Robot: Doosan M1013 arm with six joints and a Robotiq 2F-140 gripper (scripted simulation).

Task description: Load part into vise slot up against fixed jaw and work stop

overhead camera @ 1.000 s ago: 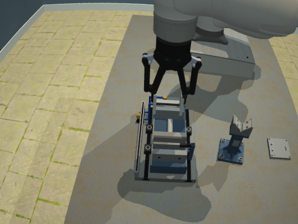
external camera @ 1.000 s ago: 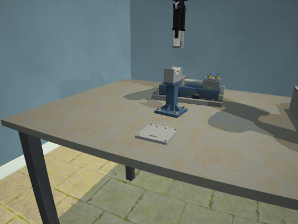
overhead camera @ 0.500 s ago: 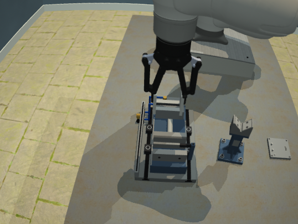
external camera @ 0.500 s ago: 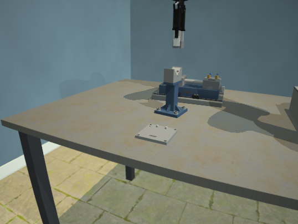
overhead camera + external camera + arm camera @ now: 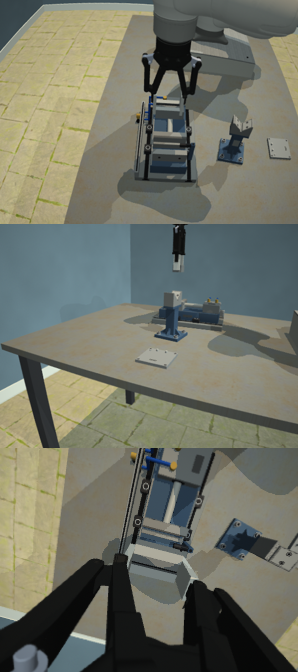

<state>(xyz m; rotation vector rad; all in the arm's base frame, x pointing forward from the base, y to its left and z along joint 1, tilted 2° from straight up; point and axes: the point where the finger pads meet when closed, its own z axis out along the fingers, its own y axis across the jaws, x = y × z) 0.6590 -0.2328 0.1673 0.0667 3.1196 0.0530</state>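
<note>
Now: hand 3 cm short of the fixed jaw, 2 cm to the right of it and 18 cm above it. Round my hand: part 2 cm below; then work stop 6 cm to the left, 17 cm below; then moving jaw 3 cm behind, 2 cm to the left, 18 cm below.
</note>
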